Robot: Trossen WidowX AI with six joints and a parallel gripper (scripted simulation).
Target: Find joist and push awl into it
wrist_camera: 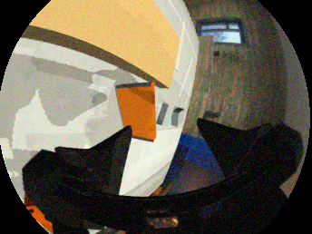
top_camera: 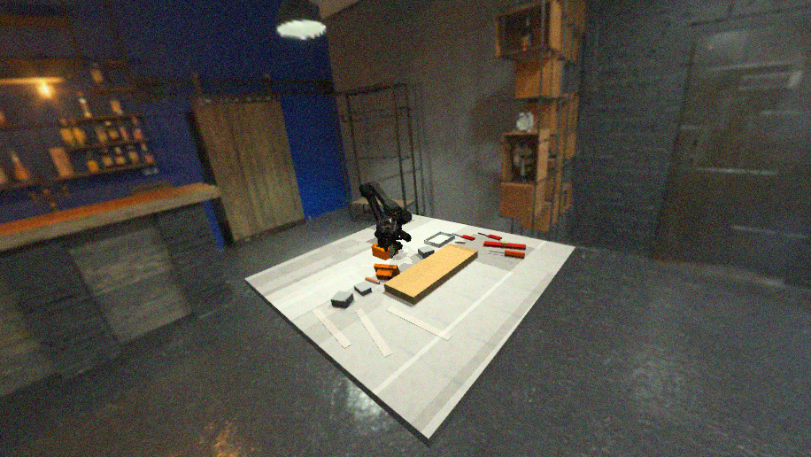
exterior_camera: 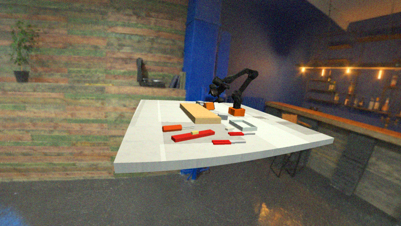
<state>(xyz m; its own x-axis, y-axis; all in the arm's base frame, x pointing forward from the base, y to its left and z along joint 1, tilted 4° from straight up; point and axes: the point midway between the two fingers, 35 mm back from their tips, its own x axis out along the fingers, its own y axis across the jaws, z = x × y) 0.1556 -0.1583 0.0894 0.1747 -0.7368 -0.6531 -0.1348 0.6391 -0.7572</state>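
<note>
The orange stud finder lies 90 mm below my gripper tip, 40 mm to the right of it and 20 mm ahead of it. From my gripper tip the other things lie so: grey tray (470 mm to the left, 100 mm below, 50 mm ahead); then awl (110 mm below, 90 mm to the right, 20 mm behind); then red level (520 mm to the left, 440 mm ahead, 100 mm below).
</note>
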